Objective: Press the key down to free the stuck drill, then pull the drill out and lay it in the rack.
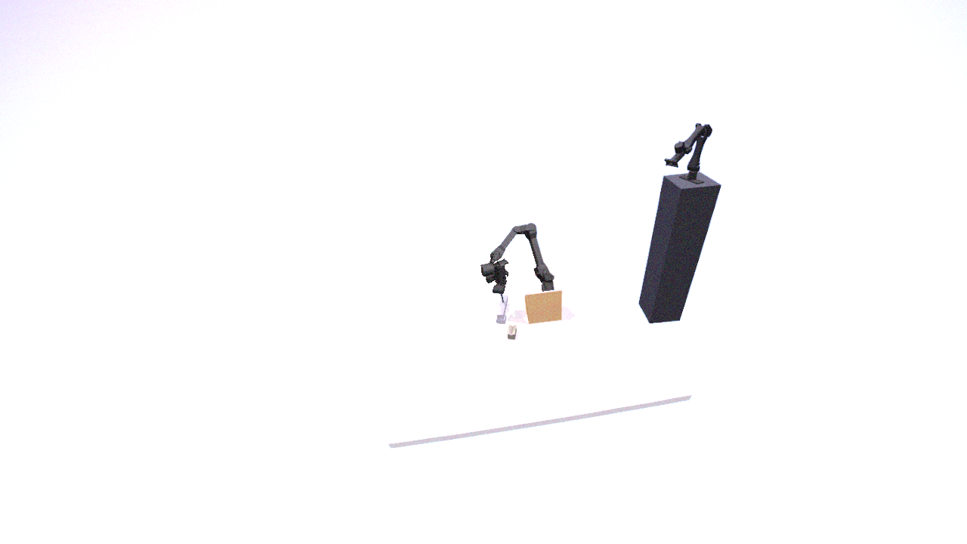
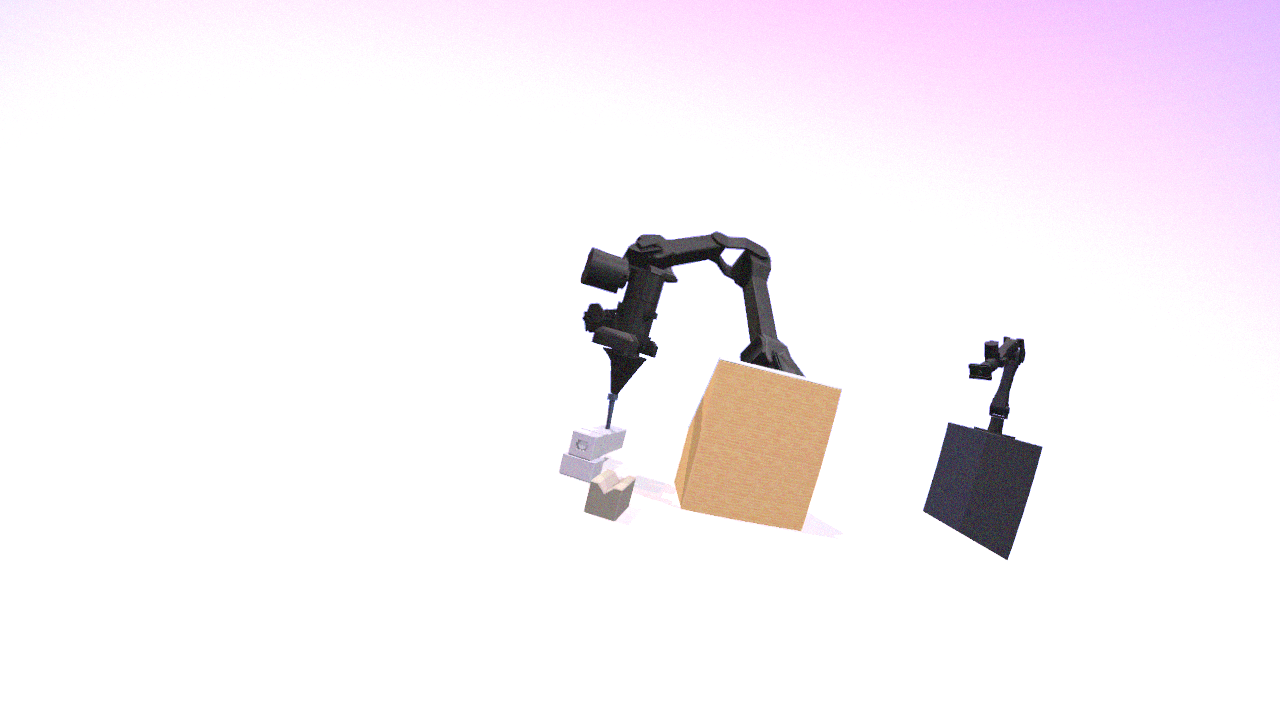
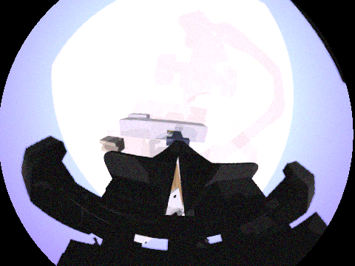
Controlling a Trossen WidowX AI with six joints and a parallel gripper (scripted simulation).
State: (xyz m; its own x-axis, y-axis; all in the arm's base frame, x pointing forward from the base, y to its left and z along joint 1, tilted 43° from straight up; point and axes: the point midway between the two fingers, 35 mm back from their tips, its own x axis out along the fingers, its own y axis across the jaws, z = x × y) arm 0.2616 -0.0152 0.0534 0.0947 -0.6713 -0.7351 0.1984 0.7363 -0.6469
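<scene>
My gripper tip is 30 mm above the thin dark pin. Round my gripper tip: v-notched rack 220 mm to the left, 100 mm below, 40 mm behind; then yellowish key 70 mm below, 60 mm to the left, 10 mm ahead; then pale grey block 80 mm below, 40 mm to the left.
</scene>
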